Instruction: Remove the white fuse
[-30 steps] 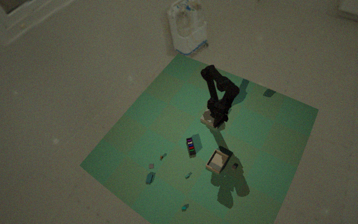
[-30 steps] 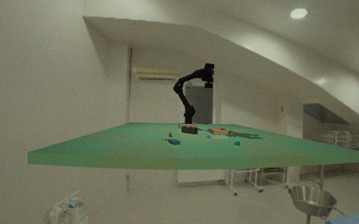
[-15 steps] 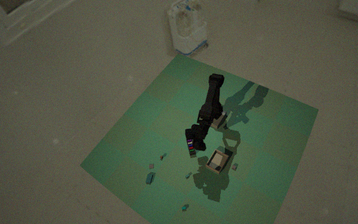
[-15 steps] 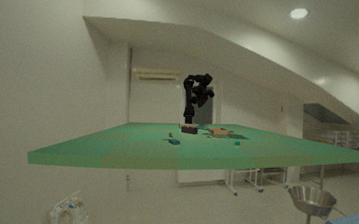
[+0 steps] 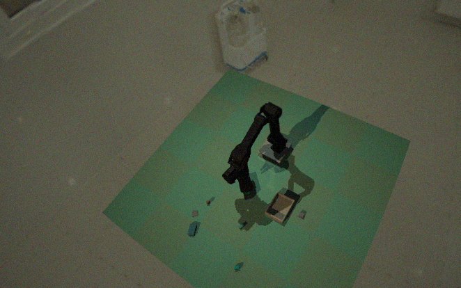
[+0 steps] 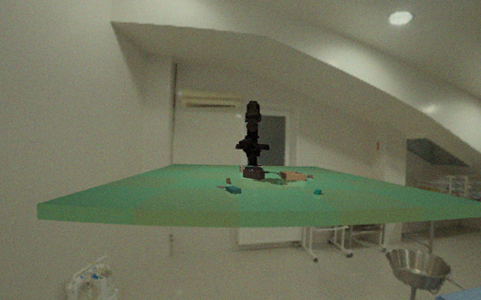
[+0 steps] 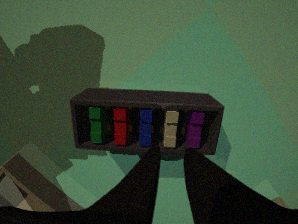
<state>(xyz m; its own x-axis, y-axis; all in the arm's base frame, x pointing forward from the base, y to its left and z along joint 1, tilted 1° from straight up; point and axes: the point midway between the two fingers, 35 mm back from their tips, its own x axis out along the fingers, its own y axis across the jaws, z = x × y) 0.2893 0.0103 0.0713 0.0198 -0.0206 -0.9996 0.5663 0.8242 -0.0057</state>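
Now: gripper tip 5 cm above the white fuse. Also, from my gripper tip: brown tray (3 cm behind, 22 cm to the left, 7 cm below).
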